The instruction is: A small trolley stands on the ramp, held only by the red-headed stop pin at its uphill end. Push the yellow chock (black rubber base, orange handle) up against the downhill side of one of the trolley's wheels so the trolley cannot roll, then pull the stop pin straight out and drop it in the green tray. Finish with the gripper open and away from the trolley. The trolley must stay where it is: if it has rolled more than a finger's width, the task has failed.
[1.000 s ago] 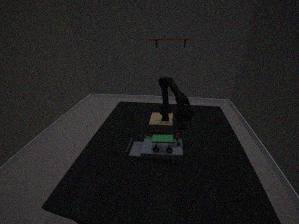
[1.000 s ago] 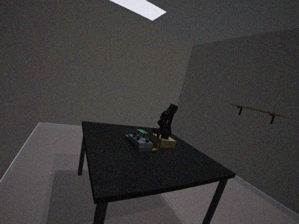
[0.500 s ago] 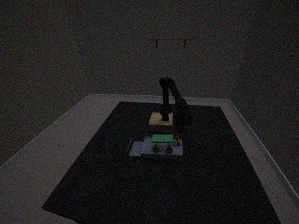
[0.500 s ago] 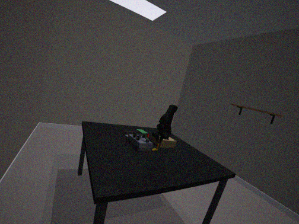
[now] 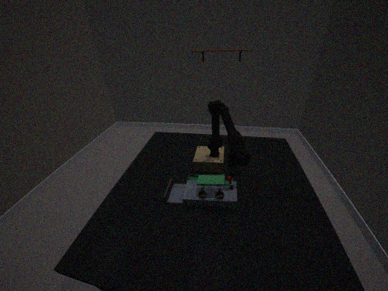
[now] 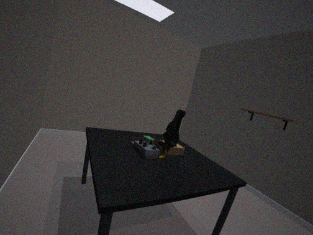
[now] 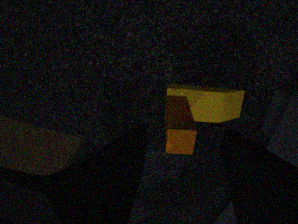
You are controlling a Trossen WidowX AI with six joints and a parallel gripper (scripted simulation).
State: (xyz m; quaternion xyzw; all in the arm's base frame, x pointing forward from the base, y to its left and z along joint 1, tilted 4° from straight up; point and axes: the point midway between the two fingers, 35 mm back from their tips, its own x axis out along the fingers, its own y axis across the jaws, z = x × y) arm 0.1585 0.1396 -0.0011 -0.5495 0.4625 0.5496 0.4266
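My gripper tip is 4 cm above the yellow chock and 2 cm short of it. Round my gripper tip: trolley: 16 cm ahead, 10 cm to the right, 5 cm above; then red-headed stop pin: 13 cm ahead, 6 cm above.
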